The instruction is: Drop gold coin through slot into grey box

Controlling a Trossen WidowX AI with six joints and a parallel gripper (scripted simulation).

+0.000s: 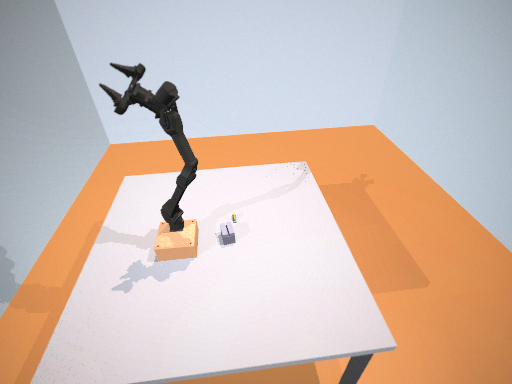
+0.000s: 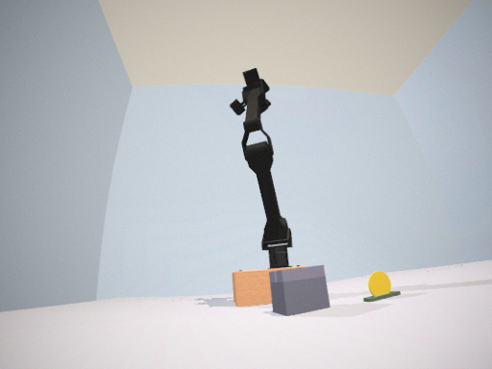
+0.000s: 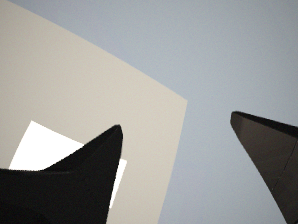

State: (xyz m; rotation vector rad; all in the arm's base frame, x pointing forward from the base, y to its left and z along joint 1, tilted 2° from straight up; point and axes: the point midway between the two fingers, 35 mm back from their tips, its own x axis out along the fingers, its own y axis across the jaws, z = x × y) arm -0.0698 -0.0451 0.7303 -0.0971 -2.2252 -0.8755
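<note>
The gold coin lies 82 cm below my gripper tip, 37 cm ahead of it and 16 cm to the left of it.
</note>
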